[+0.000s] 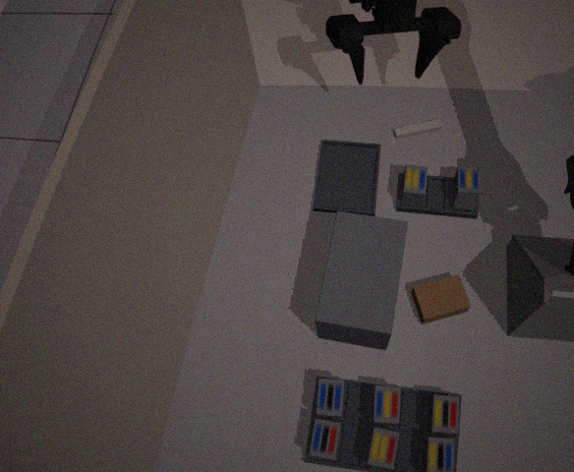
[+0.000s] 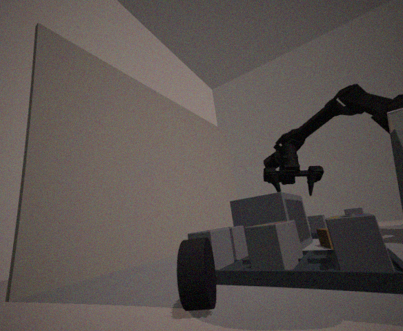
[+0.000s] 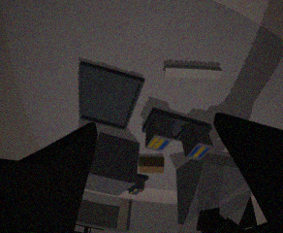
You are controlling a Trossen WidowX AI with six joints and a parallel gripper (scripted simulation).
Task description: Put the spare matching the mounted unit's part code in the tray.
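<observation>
Right now my gripper tip is 510 mm to the right of the spare block, 100 mm short of it and 80 mm above it. From my gripper tip the other things lie so: dark grey tray: 120 mm below, 100 mm to the left, 60 mm ahead; box: 310 mm to the left, 110 mm below, 60 mm behind; tall flat panel: 290 mm ahead, 250 mm to the left, 100 mm above.
</observation>
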